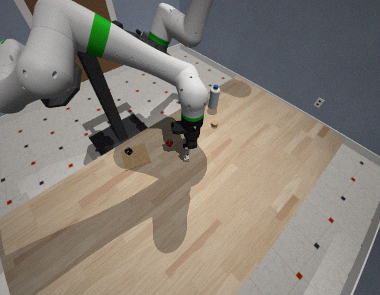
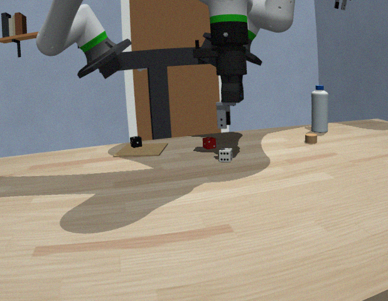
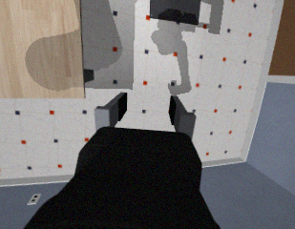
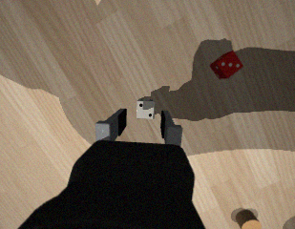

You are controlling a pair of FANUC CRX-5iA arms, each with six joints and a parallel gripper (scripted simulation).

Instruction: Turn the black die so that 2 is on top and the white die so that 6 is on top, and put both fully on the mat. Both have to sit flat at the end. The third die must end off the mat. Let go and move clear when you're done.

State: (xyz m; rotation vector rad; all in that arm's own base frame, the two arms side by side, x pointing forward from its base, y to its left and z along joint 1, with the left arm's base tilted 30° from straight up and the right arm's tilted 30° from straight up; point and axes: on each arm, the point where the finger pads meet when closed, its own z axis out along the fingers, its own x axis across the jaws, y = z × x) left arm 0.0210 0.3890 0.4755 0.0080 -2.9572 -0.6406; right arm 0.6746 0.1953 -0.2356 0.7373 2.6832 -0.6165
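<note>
Now: the white die 90 mm below my right hand. From my right hand the other things lie so: tan mat (220 mm to the right, 180 mm behind, 100 mm below); then short wooden cylinder (300 mm to the left, 120 mm behind, 90 mm below); then red die (140 mm behind, 90 mm below, 20 mm to the right).
</note>
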